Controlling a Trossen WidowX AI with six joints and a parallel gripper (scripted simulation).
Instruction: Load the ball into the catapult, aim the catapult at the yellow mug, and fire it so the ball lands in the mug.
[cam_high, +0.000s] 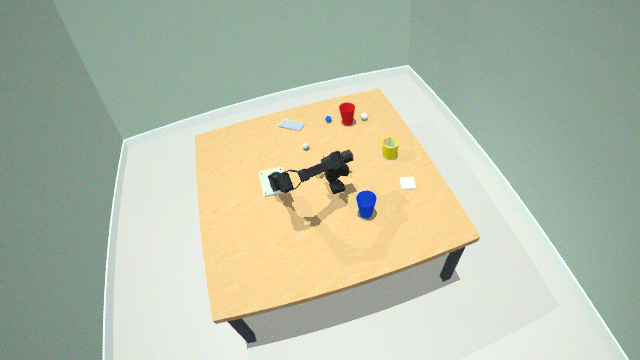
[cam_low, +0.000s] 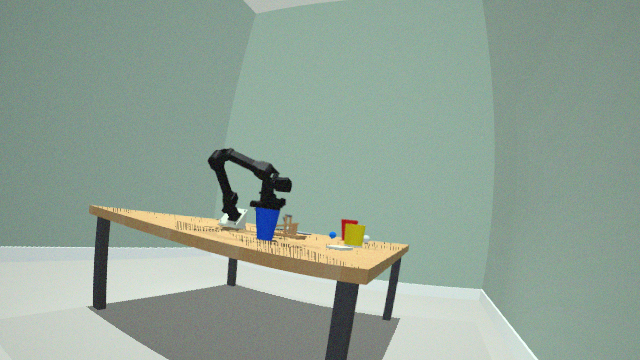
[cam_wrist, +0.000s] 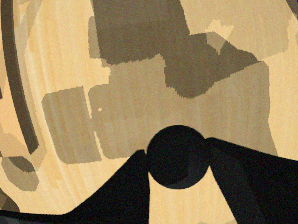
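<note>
Now: the wooden catapult 170 mm to the left of my gripper tip and 10 mm above it. Also, from my gripper tip: black ball: 10 mm above; blue cup: 130 mm ahead, 150 mm to the right, 20 mm below; white block: 380 mm ahead, 20 mm to the right, 40 mm below.
</note>
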